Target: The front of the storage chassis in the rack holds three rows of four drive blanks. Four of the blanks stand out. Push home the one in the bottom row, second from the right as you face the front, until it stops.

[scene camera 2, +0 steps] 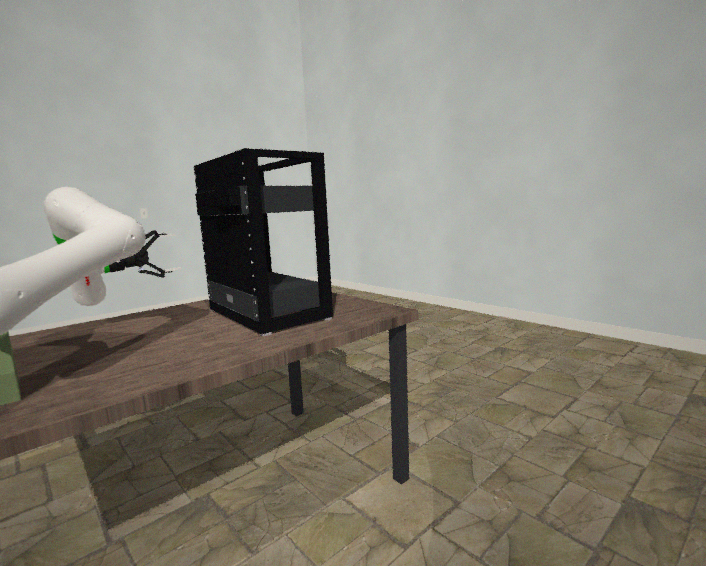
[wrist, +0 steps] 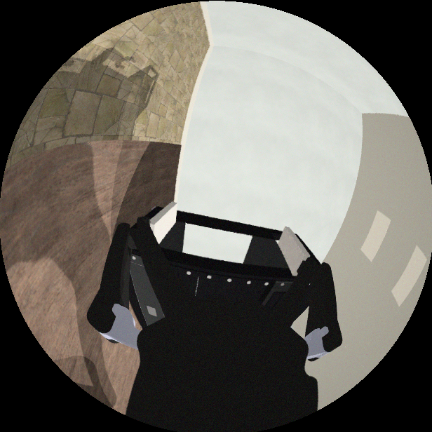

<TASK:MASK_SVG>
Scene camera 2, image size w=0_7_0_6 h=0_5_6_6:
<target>black rack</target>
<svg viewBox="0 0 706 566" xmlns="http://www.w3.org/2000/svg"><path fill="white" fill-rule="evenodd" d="M195 165L194 173L197 190L195 196L197 214L200 216L210 309L260 333L262 336L270 335L273 331L318 320L326 321L332 319L333 307L324 153L244 148ZM267 213L314 211L318 282L272 272ZM311 162L312 186L265 186L265 171ZM258 166L258 157L288 158Z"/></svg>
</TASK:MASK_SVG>
